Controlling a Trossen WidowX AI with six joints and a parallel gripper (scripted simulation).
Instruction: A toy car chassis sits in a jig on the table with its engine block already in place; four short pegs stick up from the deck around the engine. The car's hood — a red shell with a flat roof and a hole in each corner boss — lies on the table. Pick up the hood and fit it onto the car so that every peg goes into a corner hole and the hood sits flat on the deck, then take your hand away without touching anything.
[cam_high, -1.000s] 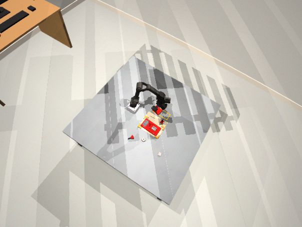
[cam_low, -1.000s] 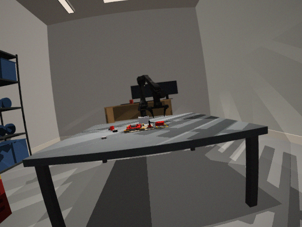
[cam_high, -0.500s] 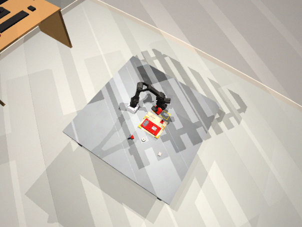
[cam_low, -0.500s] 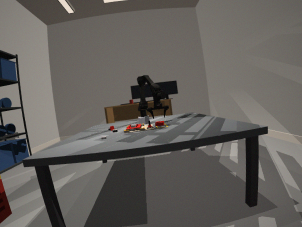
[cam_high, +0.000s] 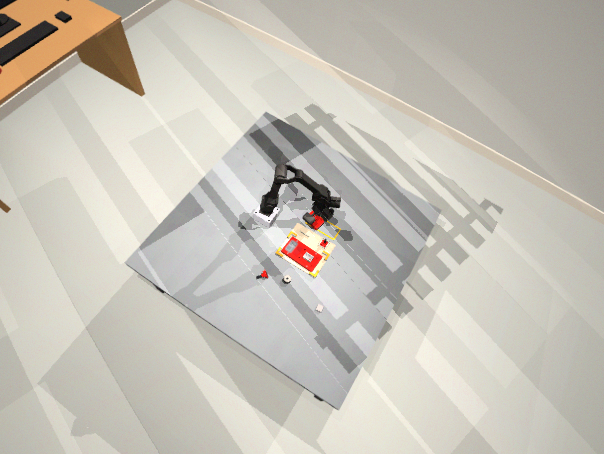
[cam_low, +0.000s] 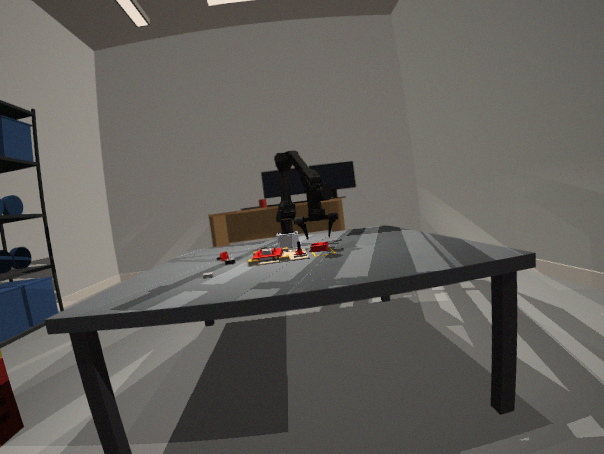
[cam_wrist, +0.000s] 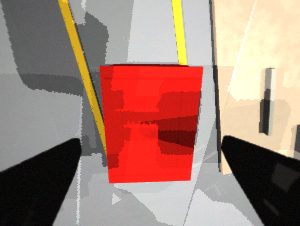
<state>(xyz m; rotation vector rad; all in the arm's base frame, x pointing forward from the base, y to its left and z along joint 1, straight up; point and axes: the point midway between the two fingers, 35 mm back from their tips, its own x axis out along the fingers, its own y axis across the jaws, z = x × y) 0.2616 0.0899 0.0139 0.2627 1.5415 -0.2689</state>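
Now: gripper tip 3 cm above the red hood.
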